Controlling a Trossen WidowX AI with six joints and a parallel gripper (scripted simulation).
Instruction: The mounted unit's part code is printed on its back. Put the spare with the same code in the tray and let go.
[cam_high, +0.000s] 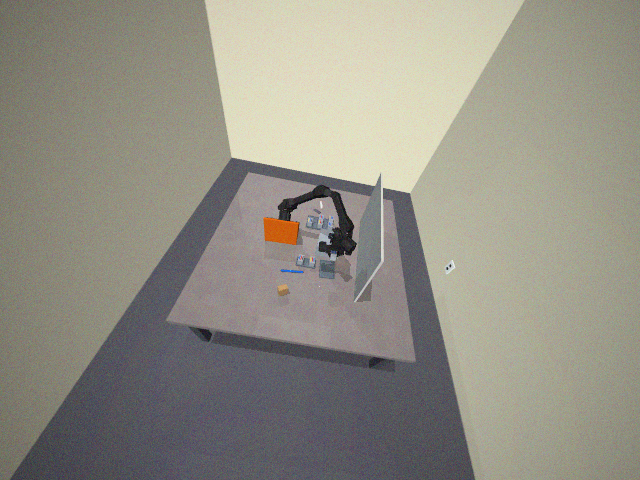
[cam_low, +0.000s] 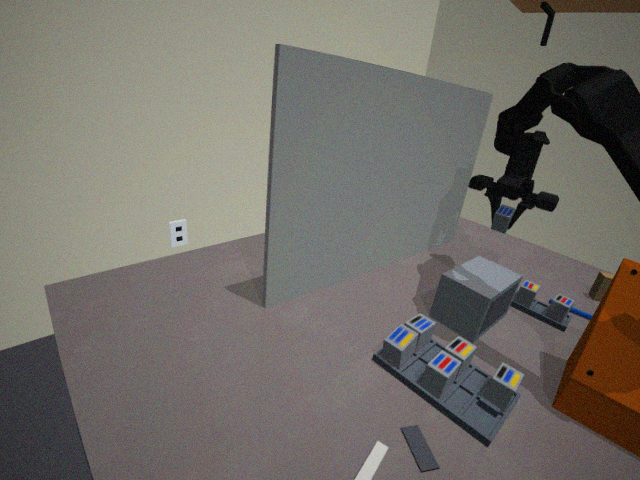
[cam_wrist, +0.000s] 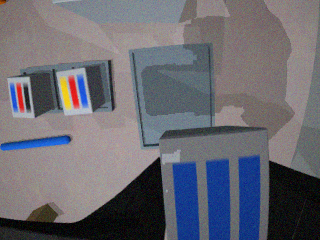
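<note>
My gripper tip is 1 cm past the tray and 15 cm above it. Also, from my gripper tip: grey mounted unit (6 cm behind, 18 cm to the left, 10 cm below); grey spare (3 cm above); rack (15 cm behind, 15 cm below).
</note>
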